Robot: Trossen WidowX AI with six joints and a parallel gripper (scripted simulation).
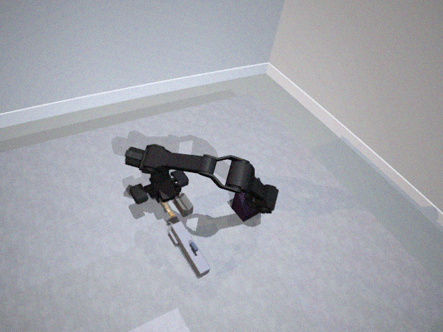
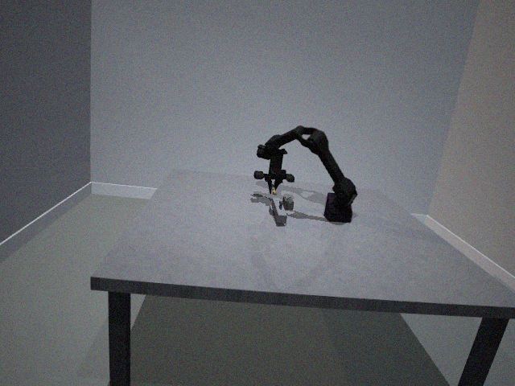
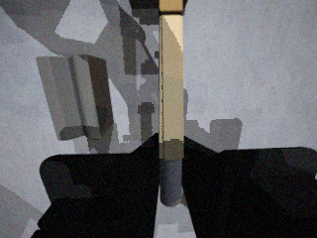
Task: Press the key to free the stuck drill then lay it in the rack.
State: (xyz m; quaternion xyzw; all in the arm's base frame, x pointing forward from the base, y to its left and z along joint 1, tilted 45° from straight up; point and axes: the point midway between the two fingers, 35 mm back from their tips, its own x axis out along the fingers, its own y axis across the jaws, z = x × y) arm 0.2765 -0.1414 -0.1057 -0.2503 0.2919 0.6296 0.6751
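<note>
Now: gripper tip 8 cm past the rack, 4 cm to the right of it and 3 cm above it. Round my gripper tip: key: 22 cm to the left, 1 cm ahead; drill: 4 cm to the left, 3 cm above; grey fixture: 20 cm to the left, 2 cm below, 1 cm ahead.
</note>
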